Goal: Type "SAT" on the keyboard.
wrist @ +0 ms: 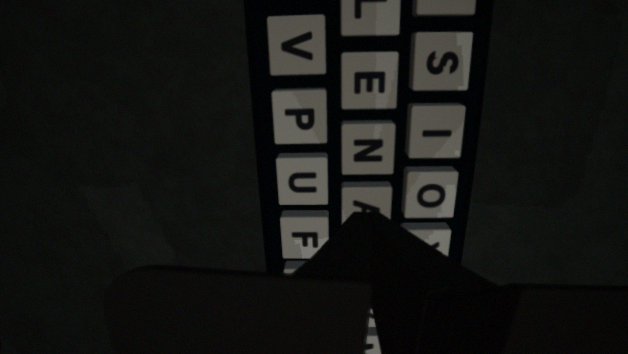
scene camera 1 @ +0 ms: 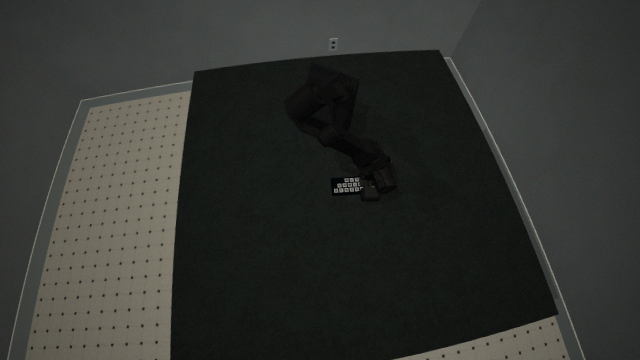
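Where they show: gripper, fingertip midpoint: (wrist: 365,226) (scene camera 1: 363,183); arm's base at its link origin: (scene camera 1: 341,88).
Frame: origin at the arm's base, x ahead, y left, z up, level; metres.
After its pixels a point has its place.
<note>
The keyboard (scene camera 1: 333,187) @[y -0.133, x 0.244, z -0.212 m] (wrist: 256,150) @[y 0.007, x 0.255, z -0.213 m] is a dark board with white letter keys in three rows, lying flat on the dark table; part of it is hidden under my gripper in the scene view. In the wrist view the S key (wrist: 442,62) @[y 0.013, x 0.313, z -0.207 m] is at the upper right, and the A key (wrist: 366,192) @[y -0.016, x 0.282, z -0.207 m] is at the middle, its lower part covered by my fingertips. The N key (wrist: 368,148) @[y -0.003, x 0.287, z -0.207 m] and the O key (wrist: 430,194) @[y -0.023, x 0.300, z -0.207 m] show beside the A key. The T key does not show in the wrist view. My gripper (wrist: 365,226) @[y -0.026, x 0.278, z -0.207 m] is shut and empty, its tips over the A key.
The dark table top (scene camera 1: 300,275) @[y -0.362, x 0.476, z -0.223 m] surrounds the keyboard. The arm (scene camera 1: 350,145) @[y -0.134, x 0.285, z 0.141 m] reaches in from its base at the table's back. Pale dotted floor (scene camera 1: 115,200) lies to the left, and grey walls stand behind and at the right.
</note>
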